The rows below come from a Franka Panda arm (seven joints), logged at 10 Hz.
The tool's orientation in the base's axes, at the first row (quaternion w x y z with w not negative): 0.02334 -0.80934 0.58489 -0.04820
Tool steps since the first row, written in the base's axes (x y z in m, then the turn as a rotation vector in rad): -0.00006 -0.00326 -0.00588 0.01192 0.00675 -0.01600; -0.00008 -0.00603 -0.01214 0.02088 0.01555 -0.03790; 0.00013 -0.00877 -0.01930 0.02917 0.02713 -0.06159; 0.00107 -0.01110 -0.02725 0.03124 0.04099 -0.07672; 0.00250 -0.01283 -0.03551 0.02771 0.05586 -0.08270; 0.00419 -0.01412 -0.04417 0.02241 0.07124 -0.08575; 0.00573 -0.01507 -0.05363 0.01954 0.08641 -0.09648; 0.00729 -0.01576 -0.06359 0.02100 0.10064 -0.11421; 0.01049 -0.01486 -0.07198 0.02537 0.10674 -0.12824; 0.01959 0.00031 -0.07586 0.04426 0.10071 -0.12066
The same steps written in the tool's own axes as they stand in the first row. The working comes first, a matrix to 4 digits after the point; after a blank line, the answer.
The tool's axes in the first row as the columns of a matrix, in the base's axes (used below as rounded here):
0.3112 -0.9445 0.1053
-0.9490 -0.3147 -0.0186
0.0507 -0.0942 -0.9943

0.00278 0.00164 0.00590 -0.00351 -0.01188 0.01704; 0.00508 0.00312 0.01217 -0.01018 -0.02104 0.03959; 0.00738 0.00446 0.01937 -0.01979 -0.03029 0.06381; 0.00949 0.00505 0.02741 -0.03307 -0.03518 0.07881; 0.01115 0.00502 0.03581 -0.04858 -0.03596 0.08411; 0.01246 0.00465 0.04462 -0.06498 -0.03551 0.08630; 0.01337 0.00438 0.05421 -0.08081 -0.03656 0.09638; 0.01400 0.00406 0.06429 -0.09476 -0.04075 0.11390; 0.01372 0.00155 0.07295 -0.09990 -0.04547 0.12820; 0.00196 -0.01145 0.07748 -0.08792 -0.06213 0.12276
